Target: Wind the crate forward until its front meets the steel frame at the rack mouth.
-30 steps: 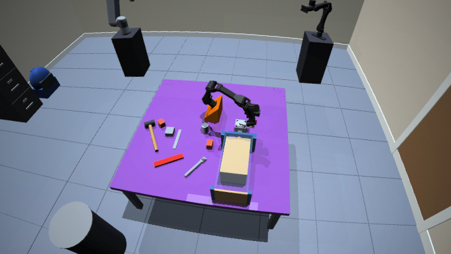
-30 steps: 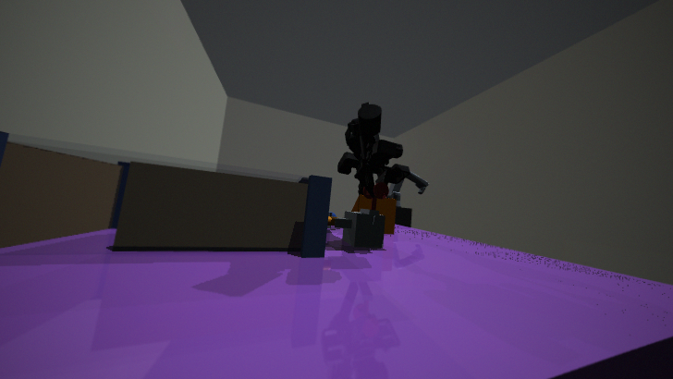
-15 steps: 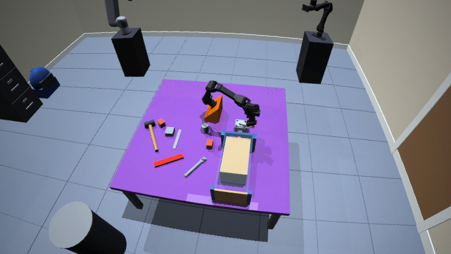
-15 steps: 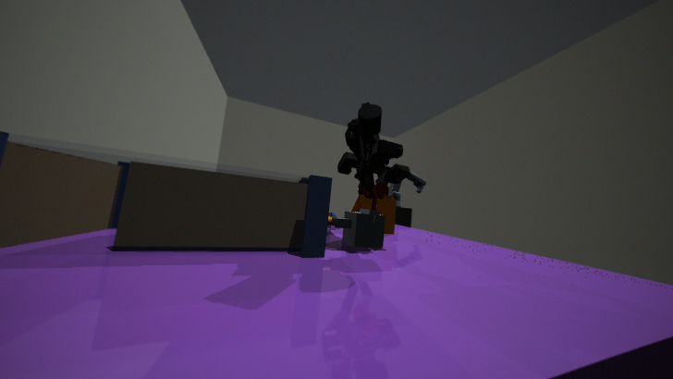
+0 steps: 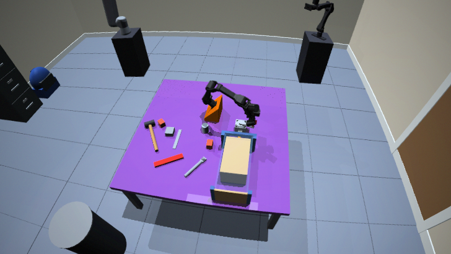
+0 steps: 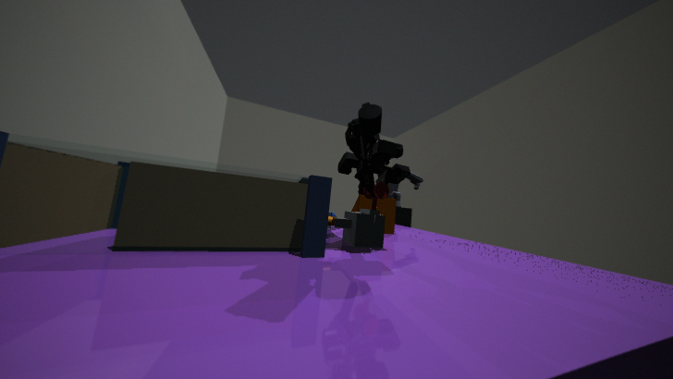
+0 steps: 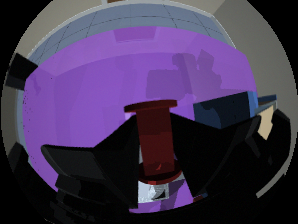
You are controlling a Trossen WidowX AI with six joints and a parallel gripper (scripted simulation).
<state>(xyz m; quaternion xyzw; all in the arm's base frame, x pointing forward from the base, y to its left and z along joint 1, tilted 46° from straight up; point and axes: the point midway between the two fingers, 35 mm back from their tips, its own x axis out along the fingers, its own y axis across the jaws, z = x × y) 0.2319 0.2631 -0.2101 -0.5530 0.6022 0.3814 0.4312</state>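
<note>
The winch handle lies 1 cm behind my gripper tip, 5 cm to the right of it and 3 cm below it. The rest, counted from my gripper tip: grey bar 9 cm ahead, 63 cm to the right, 13 cm below; grey winch 5 cm behind, 12 cm to the right, 10 cm below; red knob 2 cm to the right.
</note>
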